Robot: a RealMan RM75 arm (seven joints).
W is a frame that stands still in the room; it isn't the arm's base.
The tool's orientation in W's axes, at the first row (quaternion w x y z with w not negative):
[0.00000 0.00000 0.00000 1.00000]
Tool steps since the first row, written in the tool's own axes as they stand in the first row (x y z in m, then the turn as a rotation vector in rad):
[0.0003 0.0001 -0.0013 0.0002 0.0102 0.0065]
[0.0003 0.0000 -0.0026 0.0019 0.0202 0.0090]
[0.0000 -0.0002 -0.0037 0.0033 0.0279 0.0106]
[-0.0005 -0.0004 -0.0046 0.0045 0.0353 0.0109]
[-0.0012 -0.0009 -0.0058 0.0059 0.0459 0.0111]
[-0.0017 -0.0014 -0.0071 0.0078 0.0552 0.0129]
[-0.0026 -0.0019 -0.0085 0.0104 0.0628 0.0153]
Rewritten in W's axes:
[-0.0003 -0.0001 -0.0013 -0.0002 -0.0102 0.0065]
[-0.0003 0.0000 -0.0026 -0.0019 -0.0202 0.0090]
[0.0000 0.0002 -0.0037 -0.0033 -0.0279 0.0106]
[0.0005 0.0004 -0.0046 -0.0045 -0.0353 0.0109]
[0.0012 0.0009 -0.0058 -0.0059 -0.0459 0.0111]
[0.0017 0.0014 -0.0071 -0.0078 -0.0552 0.0129]
[0.0026 0.0019 -0.0085 -0.0104 -0.0628 0.0153]

